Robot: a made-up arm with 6 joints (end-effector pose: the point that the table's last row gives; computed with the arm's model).
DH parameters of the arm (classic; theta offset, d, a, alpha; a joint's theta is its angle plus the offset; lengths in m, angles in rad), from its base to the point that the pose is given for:
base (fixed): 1.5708 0.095 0 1.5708
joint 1: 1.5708 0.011 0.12 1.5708
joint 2: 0 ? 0.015 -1.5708
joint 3: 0 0.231 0.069 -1.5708
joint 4: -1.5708 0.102 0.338 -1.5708
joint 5: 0 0.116 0.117 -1.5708
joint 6: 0 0.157 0.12 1.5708
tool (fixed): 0 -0.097 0 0
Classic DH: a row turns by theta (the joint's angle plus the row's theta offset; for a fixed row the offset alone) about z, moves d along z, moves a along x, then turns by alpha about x.
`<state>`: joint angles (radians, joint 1 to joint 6).
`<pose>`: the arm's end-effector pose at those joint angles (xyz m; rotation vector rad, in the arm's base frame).
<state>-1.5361 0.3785 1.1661 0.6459 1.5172 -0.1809</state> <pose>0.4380 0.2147 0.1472 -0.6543 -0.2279 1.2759</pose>
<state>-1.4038 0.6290 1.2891 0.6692 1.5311 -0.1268</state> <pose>0.4314 0.0748 0.1777 -0.5299 -0.2687 0.9748</pose>
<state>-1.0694 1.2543 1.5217 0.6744 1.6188 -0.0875</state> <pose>0.2701 -0.1847 0.1035 -0.1679 -0.2174 0.3466</pose>
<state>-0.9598 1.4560 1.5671 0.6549 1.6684 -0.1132</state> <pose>0.1929 -0.2164 0.0605 -0.0363 -0.1756 0.1949</pose>
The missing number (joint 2, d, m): 0.095
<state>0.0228 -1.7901 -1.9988 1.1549 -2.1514 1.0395</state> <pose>-0.1581 0.5905 0.6347 0.4525 -2.4828 -0.3002</pose>
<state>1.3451 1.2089 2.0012 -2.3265 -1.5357 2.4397</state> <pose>0.1090 -0.0782 0.5784 1.8200 -0.6070 -1.3724</pose>
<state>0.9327 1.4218 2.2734 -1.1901 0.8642 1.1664</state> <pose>0.2356 0.2419 0.1697 -2.2006 0.4364 -1.2976</pose>
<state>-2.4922 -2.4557 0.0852 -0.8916 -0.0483 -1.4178</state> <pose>-0.4398 0.3424 -0.6190 -0.2067 -0.9363 2.8858</pose>
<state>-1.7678 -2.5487 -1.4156 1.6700 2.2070 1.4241</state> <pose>-0.3004 0.0029 -0.2370 0.3572 1.4831 1.9709</pose>
